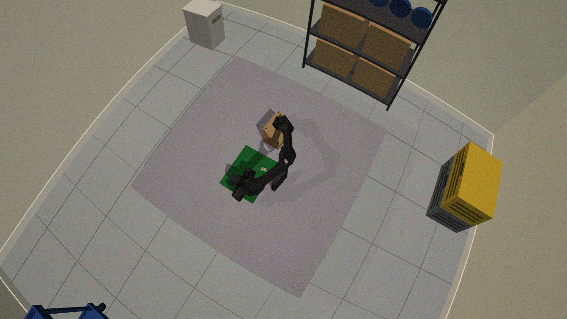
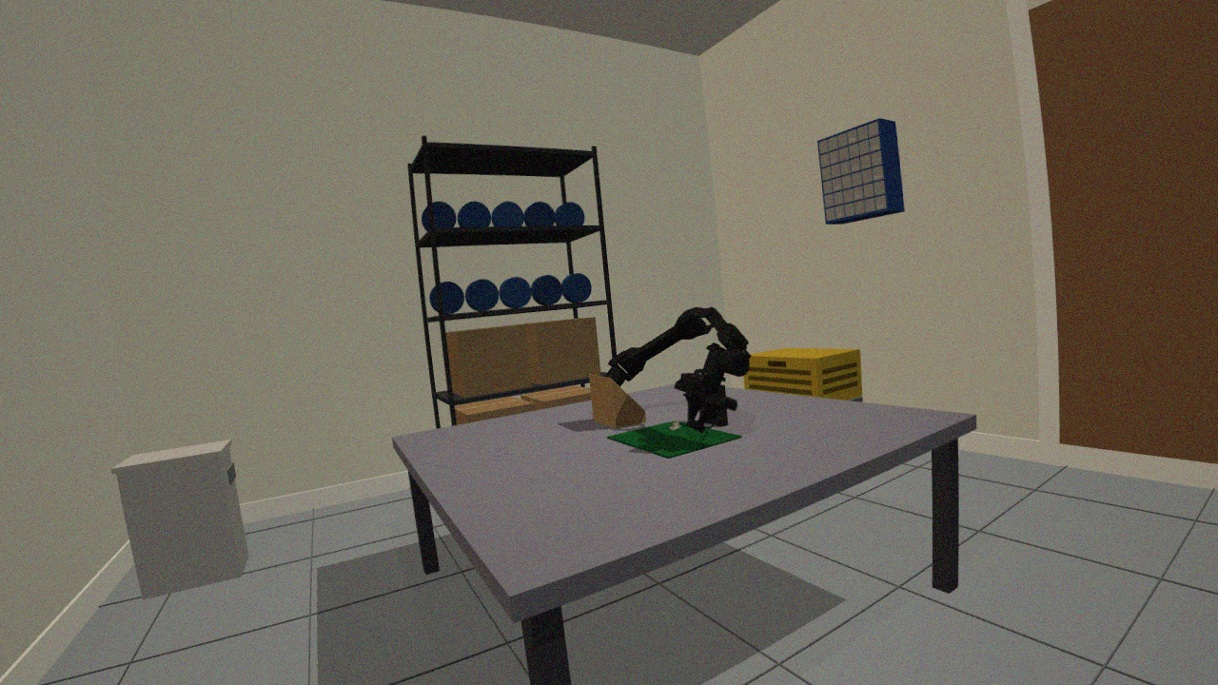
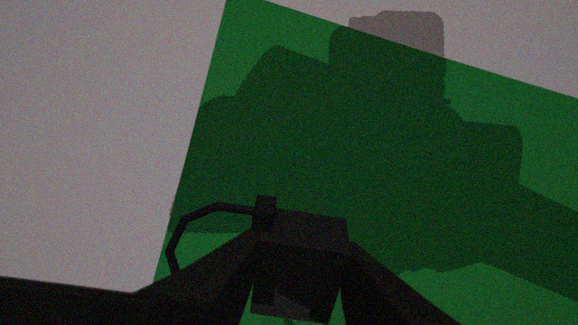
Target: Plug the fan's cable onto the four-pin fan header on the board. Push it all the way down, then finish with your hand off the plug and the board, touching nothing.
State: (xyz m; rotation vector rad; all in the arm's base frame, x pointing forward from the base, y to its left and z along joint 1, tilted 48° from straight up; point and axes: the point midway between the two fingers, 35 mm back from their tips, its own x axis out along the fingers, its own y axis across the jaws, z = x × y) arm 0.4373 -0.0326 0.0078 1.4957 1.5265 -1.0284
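The green board is 10 cm behind my gripper tip and 6 cm below it. Round my gripper tip: black cable (2 cm ahead); pale fan header (16 cm behind, 7 cm to the left, 5 cm below); black fan (18 cm to the left, 12 cm behind, 1 cm above).
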